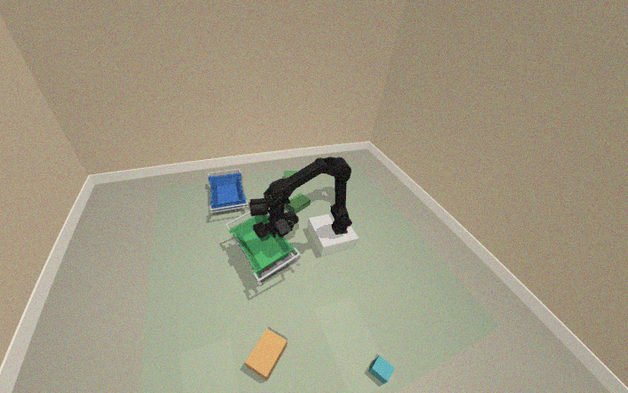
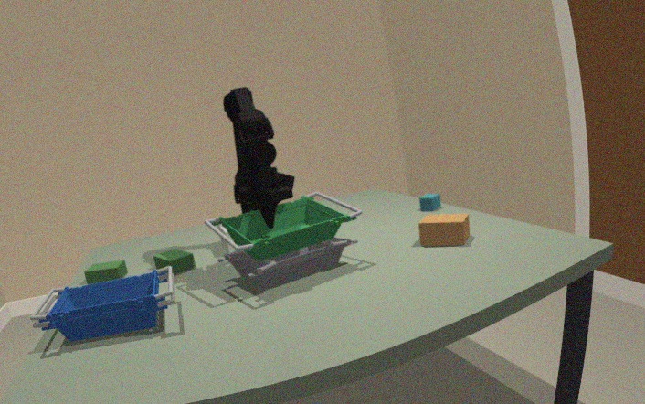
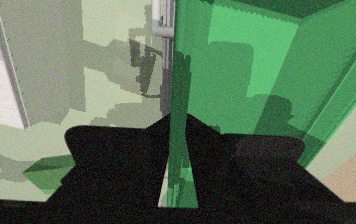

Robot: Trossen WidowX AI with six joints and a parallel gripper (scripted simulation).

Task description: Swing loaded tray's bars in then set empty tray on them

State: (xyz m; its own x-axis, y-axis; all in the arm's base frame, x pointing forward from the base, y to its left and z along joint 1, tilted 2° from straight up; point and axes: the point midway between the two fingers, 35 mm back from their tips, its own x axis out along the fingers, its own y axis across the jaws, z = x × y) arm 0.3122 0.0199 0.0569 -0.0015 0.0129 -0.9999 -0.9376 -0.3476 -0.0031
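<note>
Right now my gripper tip is 7 cm short of the green tray, 3 cm to the right of it and 2 cm below it. Also, from my gripper tip: orange block: 43 cm to the left, 10 cm ahead, 7 cm below; cyan block: 57 cm to the left, 26 cm behind, 8 cm below; red block: 10 cm ahead, 9 cm below, 3 cm to the right.
</note>
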